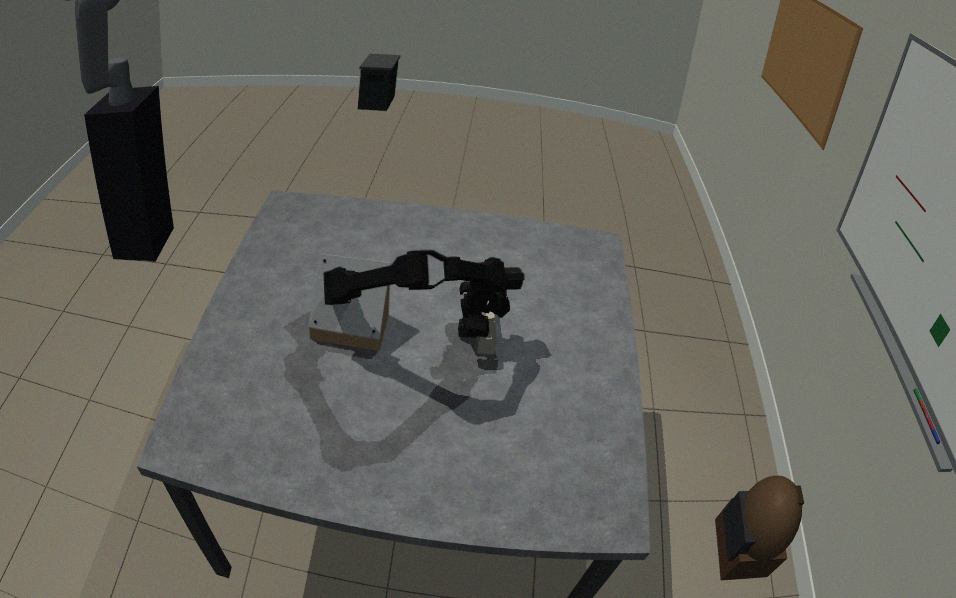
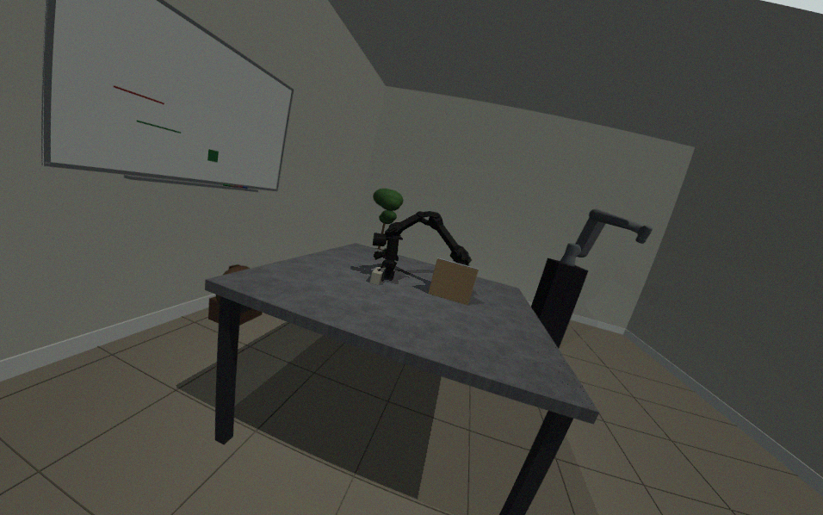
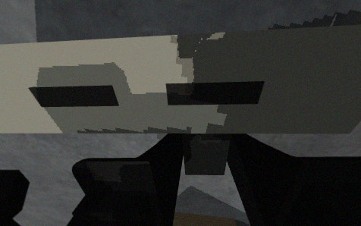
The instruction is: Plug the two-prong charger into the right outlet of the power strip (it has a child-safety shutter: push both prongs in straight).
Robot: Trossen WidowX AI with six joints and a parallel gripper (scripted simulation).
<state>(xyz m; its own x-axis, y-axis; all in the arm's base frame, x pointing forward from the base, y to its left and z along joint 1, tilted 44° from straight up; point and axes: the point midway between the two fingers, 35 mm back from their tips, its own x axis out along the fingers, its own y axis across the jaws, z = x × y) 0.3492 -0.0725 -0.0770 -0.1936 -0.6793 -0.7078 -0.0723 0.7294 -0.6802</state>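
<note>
The dark charger lies 20 mm ahead of my gripper tip and 10 mm above it.
</note>
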